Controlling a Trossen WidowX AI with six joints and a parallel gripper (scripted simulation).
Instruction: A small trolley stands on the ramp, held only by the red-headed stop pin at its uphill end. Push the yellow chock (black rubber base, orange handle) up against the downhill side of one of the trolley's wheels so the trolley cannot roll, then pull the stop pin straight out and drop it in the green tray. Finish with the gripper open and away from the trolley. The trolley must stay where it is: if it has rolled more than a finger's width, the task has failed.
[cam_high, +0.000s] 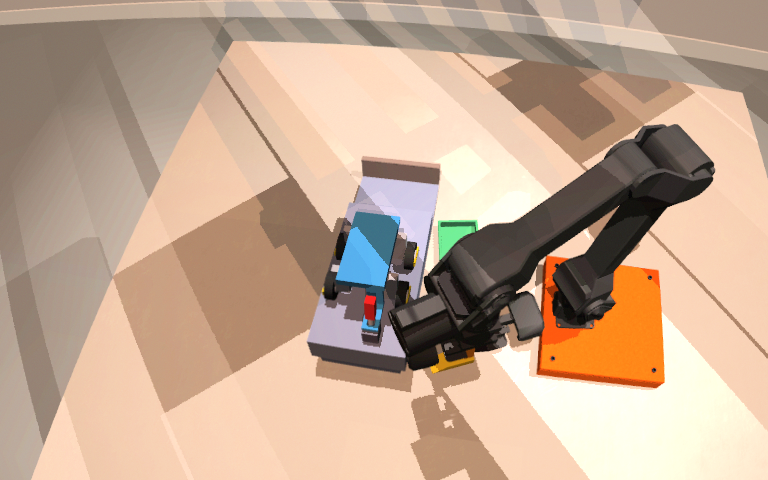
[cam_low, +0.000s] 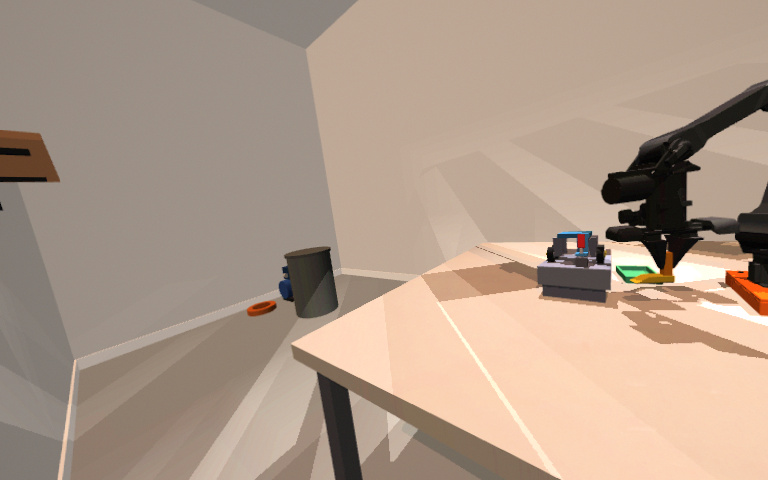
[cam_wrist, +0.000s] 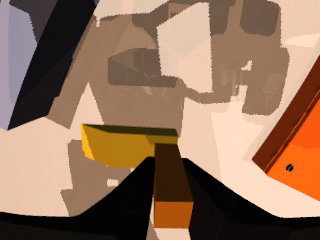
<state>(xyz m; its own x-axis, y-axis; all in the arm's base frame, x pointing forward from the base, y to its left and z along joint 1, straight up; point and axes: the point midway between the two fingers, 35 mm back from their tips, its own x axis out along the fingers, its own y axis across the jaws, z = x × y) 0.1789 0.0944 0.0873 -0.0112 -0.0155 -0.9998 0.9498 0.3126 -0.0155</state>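
My gripper tip is now 15 cm short of the blue-topped trolley, 12 cm to the left of it and 2 cm below it. The rest, counted from my gripper tip: grey ramp 15 cm ahead, 13 cm to the right, 4 cm below; then red-headed stop pin 14 cm ahead, 3 cm to the right, 4 cm above; then yellow chock 2 cm ahead, 1 cm to the left, 1 cm below.
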